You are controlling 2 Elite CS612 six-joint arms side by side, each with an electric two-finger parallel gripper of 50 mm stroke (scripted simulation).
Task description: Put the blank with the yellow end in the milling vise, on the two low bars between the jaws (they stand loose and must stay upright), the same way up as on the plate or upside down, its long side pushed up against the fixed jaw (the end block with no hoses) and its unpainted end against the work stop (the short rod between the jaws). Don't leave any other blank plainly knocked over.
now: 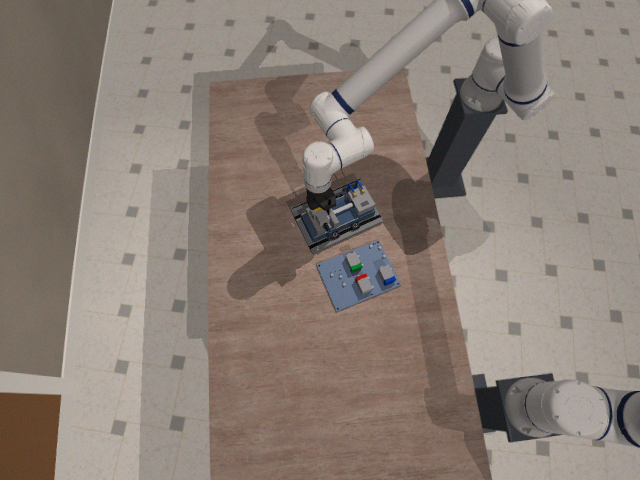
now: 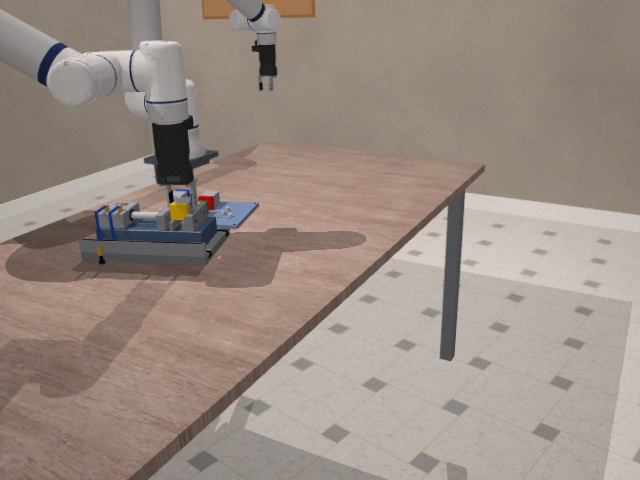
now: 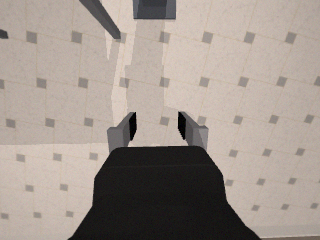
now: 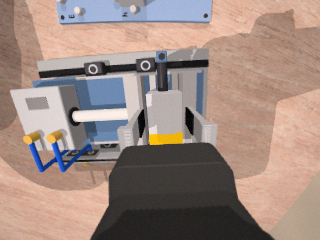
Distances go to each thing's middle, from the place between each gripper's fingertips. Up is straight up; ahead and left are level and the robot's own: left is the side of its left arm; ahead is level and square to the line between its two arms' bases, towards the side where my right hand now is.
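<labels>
Counting from my right hand, I find the yellow-ended blank (image 4: 164,109) 20 mm below. The fixed jaw (image 4: 187,82) is 30 mm ahead of my right hand, 10 mm to the left of it and 40 mm below it, while the moving jaw (image 4: 134,89) is 30 mm behind that same right hand, 20 mm to the right of it and 40 mm below it. The hosed end block (image 4: 61,99) is 150 mm behind my right hand, 70 mm to the right of it and 40 mm below it.
My left gripper is 640 mm short of the blue plate (image 2: 241,210), 1060 mm to the left of it and 170 mm above it. Measured from my left hand, the yellow-ended blank is 780 mm ahead, 1260 mm to the right and 80 mm below. The moving jaw is 740 mm ahead of my left hand, 1270 mm to the right of it and 100 mm below it, and the hosed end block is 630 mm ahead of my left hand, 1330 mm to the right of it and 100 mm below it.
</labels>
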